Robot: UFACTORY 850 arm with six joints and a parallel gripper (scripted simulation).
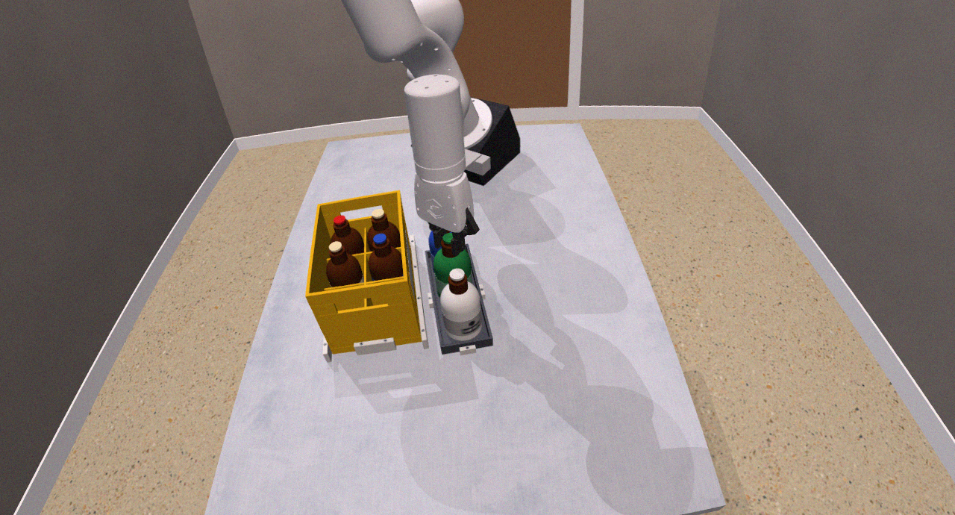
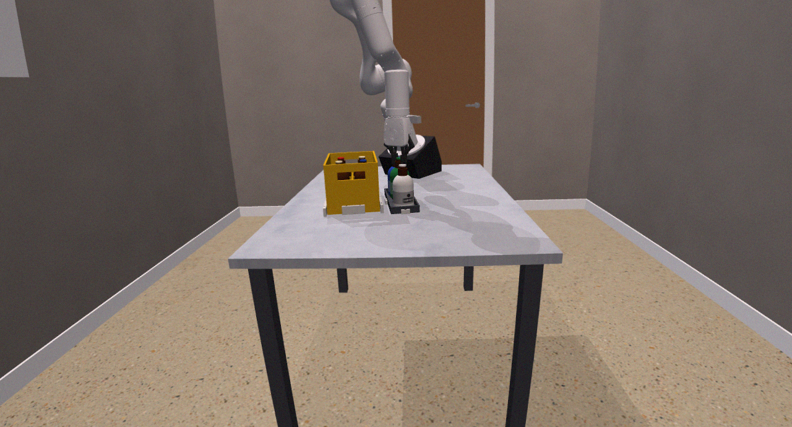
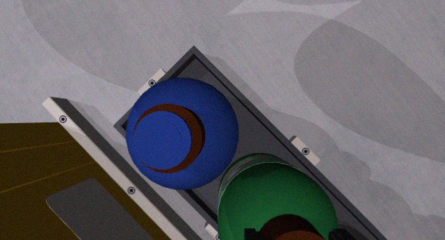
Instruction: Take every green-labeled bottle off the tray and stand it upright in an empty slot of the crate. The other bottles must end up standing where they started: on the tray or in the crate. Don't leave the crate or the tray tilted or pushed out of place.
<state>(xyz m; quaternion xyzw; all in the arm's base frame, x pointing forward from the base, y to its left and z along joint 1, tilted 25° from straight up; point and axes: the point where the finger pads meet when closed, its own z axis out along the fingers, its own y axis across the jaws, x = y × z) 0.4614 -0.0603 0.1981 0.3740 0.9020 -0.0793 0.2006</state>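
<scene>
The green-labeled bottle is 70 mm below my hand. From my hand the other things lie so: dark tray 150 mm below; white-labeled bottle 80 mm ahead, 80 mm below; blue-labeled bottle 80 mm behind, 80 mm below.
</scene>
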